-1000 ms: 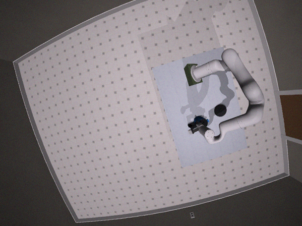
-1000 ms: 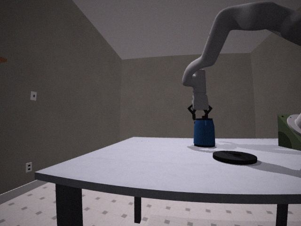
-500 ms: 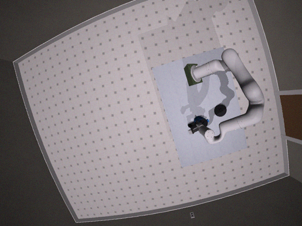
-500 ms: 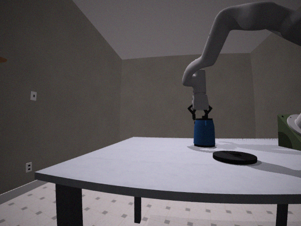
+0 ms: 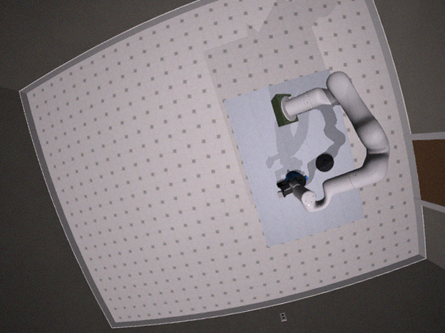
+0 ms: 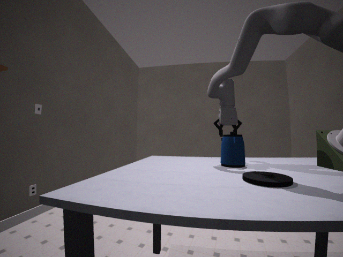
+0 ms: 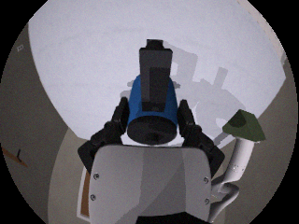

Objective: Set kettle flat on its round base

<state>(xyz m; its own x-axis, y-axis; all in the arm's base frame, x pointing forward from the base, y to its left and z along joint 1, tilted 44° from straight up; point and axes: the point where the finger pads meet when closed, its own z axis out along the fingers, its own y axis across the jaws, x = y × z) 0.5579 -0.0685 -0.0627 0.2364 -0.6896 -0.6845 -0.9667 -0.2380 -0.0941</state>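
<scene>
The blue kettle is 8 cm below my hand, 3 cm to the left of it and 1 cm behind it. The rest, counted from my hand: black round base (35 cm to the left, 15 cm below, 9 cm behind).
</scene>
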